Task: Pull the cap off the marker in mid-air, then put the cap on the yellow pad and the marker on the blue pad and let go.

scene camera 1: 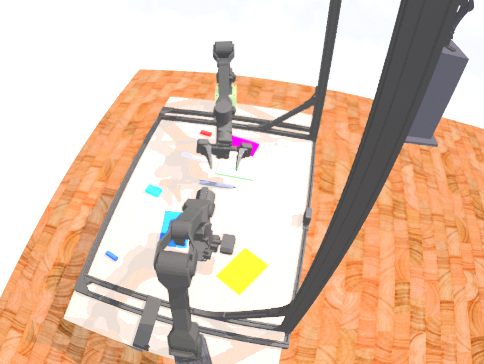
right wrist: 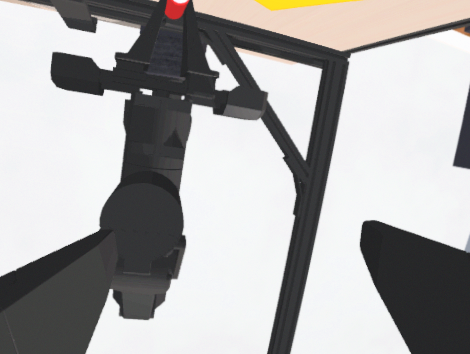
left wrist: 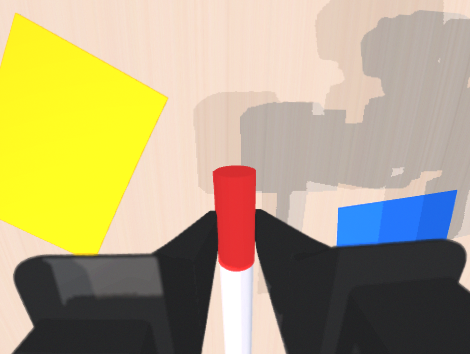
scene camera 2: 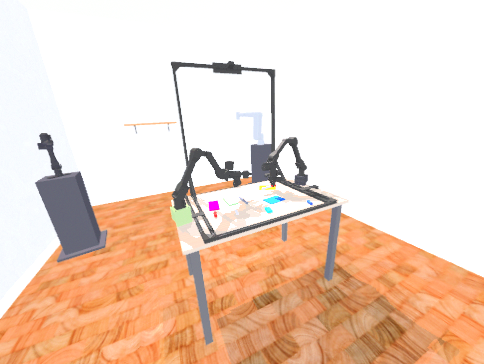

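Pixels of known places: left gripper, fingertip midpoint: (left wrist: 235,218) (scene camera 2: 272,186); right gripper, fingertip midpoint: (scene camera 1: 224,169) (right wrist: 239,239); left arm's base at its link origin: (scene camera 1: 189,351) (right wrist: 169,79) (scene camera 2: 301,175); right arm's base at its link origin: (scene camera 2: 180,207).
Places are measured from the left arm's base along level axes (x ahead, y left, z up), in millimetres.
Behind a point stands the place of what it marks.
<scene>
The marker's white body (left wrist: 237,310) {x 381, y -146, z -23 mm} and red cap (left wrist: 234,195) {x 319, y -117, z -21 mm} (right wrist: 175,11) {x 334, y -124, z -22 mm} are joined. My left gripper (left wrist: 235,218) {x 336, y -124, z -36 mm} is shut on the red cap and holds the marker above the table, between the pads. The left arm hides the marker in scene camera 1. My right gripper (scene camera 1: 224,168) {x 539, y -237, z 112 mm} (right wrist: 239,239) {x 539, y -237, z 112 mm} is open and empty, raised above the table on the far side in scene camera 1. The yellow pad (scene camera 1: 242,271) {x 259, y -225, z -87 mm} (scene camera 2: 264,188) (left wrist: 70,135) (right wrist: 310,2) {x 220, y -242, z -87 mm} lies left of the cap in the left wrist view; the blue pad (scene camera 1: 171,220) (scene camera 2: 271,200) {x 504, y -43, z -87 mm} (left wrist: 385,220) {x 423, y -25, z -87 mm} lies right.
A grey-blue pen (scene camera 1: 217,184) {x 627, y -225, z -71 mm} lies mid-table. A magenta pad (scene camera 1: 250,145) (scene camera 2: 214,205) {x 825, y -353, z -80 mm}, a small red block (scene camera 1: 205,133) {x 919, y -233, z -71 mm}, a cyan block (scene camera 1: 153,190) {x 663, y 27, z -73 mm} (scene camera 2: 268,210) {x 689, y 39, z -73 mm} and a small blue block (scene camera 1: 111,256) {x 402, y 223, z -68 mm} (scene camera 2: 310,202) {x 425, y 235, z -68 mm} lie around. A dark rail (scene camera 1: 130,172) {x 782, y 120, z -71 mm} edges the table.
</scene>
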